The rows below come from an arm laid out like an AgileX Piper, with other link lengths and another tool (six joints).
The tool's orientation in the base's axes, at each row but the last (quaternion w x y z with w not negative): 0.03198 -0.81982 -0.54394 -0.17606; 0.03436 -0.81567 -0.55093 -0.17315; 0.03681 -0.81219 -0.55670 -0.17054; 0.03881 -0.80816 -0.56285 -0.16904; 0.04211 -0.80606 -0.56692 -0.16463; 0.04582 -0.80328 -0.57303 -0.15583; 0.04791 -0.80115 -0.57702 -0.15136; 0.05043 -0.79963 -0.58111 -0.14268; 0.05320 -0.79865 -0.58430 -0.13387; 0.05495 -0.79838 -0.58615 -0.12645; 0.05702 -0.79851 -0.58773 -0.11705; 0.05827 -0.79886 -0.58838 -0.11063; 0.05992 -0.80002 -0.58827 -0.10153
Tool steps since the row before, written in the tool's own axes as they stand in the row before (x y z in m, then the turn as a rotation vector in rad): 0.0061 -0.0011 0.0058 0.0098 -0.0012 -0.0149; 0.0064 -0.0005 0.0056 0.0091 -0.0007 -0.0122; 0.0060 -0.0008 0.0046 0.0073 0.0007 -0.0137; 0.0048 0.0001 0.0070 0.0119 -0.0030 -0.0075; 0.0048 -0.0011 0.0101 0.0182 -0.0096 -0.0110; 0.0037 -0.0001 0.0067 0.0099 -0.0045 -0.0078; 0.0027 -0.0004 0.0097 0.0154 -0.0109 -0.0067; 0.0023 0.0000 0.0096 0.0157 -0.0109 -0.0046; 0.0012 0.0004 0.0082 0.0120 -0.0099 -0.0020; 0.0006 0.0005 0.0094 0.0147 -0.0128 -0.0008; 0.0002 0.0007 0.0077 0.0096 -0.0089 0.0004; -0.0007 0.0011 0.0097 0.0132 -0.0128 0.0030; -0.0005 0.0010 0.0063 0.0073 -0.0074 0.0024
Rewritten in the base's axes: 0.0026 0.0072 -0.0036 -0.0015 0.0055 0.0169; 0.0030 0.0073 -0.0033 -0.0006 0.0053 0.0143; 0.0023 0.0068 -0.0025 -0.0002 0.0028 0.0153; 0.0032 0.0060 -0.0050 -0.0008 0.0099 0.0104; 0.0026 0.0073 -0.0081 -0.0058 0.0170 0.0149; 0.0023 0.0051 -0.0052 -0.0028 0.0085 0.0099; 0.0022 0.0050 -0.0084 -0.0071 0.0159 0.0099; 0.0023 0.0045 -0.0085 -0.0066 0.0167 0.0080; 0.0020 0.0030 -0.0075 -0.0063 0.0136 0.0045; 0.0019 0.0026 -0.0089 -0.0081 0.0173 0.0039; 0.0016 0.0017 -0.0074 -0.0057 0.0117 0.0016; 0.0019 0.0012 -0.0095 -0.0081 0.0168 -0.0001; 0.0014 0.0006 -0.0062 -0.0047 0.0095 -0.0008
